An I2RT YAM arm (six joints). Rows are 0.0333 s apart.
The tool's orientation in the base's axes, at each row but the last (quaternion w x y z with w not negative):
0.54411 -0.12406 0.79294 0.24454
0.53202 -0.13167 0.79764 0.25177
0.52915 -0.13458 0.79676 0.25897
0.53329 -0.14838 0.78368 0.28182
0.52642 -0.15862 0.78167 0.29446
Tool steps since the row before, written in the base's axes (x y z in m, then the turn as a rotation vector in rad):
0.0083 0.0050 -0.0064 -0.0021 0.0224 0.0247
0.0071 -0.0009 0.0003 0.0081 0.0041 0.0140
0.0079 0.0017 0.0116 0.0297 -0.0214 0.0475
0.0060 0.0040 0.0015 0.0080 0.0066 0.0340
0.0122 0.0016 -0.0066 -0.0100 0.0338 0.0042
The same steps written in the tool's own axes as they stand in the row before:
0.0031 -0.0012 0.0111 -0.0205 0.0262 0.0029
-0.0032 -0.0041 0.0050 -0.0158 0.0032 0.0043
-0.0137 0.0007 0.0035 -0.0566 -0.0194 -0.0034
-0.0034 0.0004 0.0065 -0.0339 0.0106 0.0007
0.0013 -0.0075 0.0117 0.0022 0.0330 0.0128

